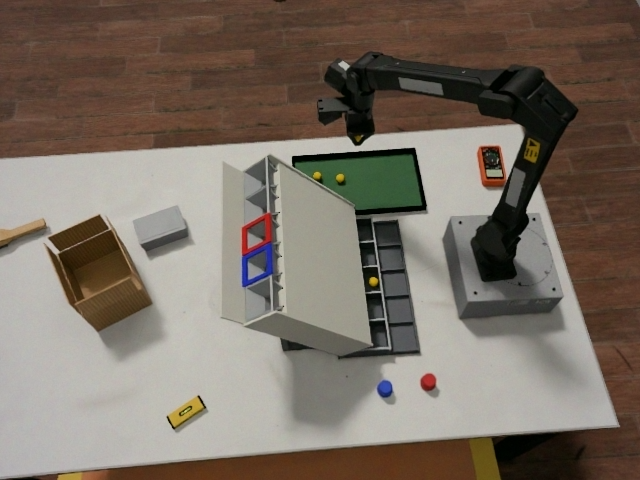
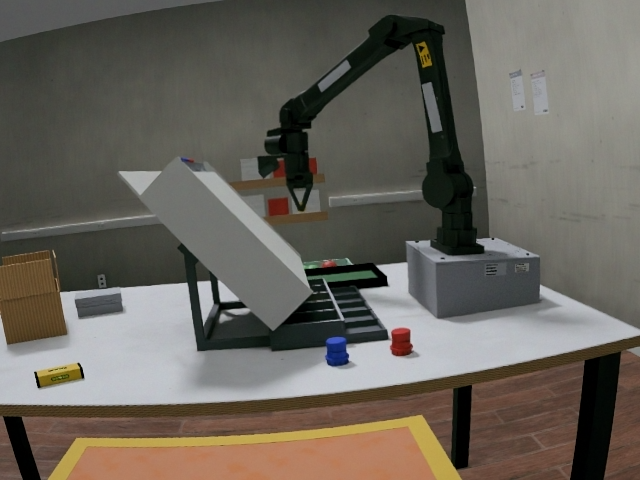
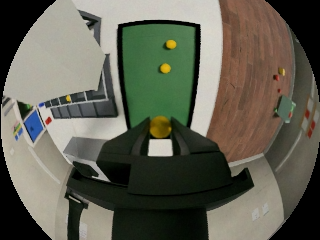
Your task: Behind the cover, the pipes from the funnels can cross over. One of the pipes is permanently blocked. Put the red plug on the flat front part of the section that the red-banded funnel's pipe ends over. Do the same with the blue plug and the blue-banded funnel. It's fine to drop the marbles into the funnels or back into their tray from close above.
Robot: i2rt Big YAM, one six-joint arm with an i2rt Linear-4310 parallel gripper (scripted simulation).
A green marble tray shows in image 1, in image 2 and in image 3 (146,92). The same spot on the green marble tray: (image 1: 378,181) is (image 2: 334,280).
